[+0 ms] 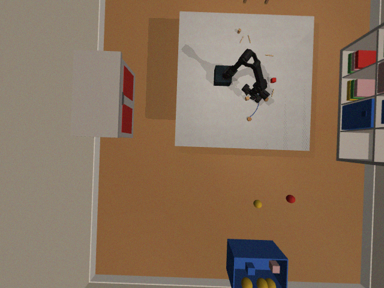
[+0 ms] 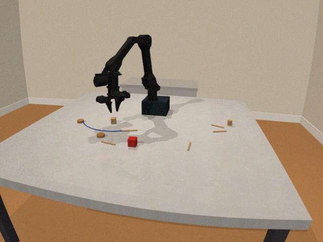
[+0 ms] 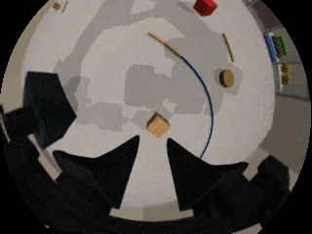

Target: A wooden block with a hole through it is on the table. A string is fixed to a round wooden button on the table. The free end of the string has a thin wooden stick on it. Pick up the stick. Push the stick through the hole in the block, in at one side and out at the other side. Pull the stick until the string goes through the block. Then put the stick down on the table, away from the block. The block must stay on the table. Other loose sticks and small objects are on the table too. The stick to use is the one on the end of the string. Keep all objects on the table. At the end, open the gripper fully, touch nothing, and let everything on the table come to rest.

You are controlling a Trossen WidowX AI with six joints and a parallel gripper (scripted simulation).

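Now: gripper tip 10 mm short of the wooden block and 40 mm above it. From my gripper tip the other things lie so: small wooden cylinder: 40 mm behind, 640 mm to the left, 40 mm below; red cube: 260 mm ahead, 160 mm to the left, 40 mm below.
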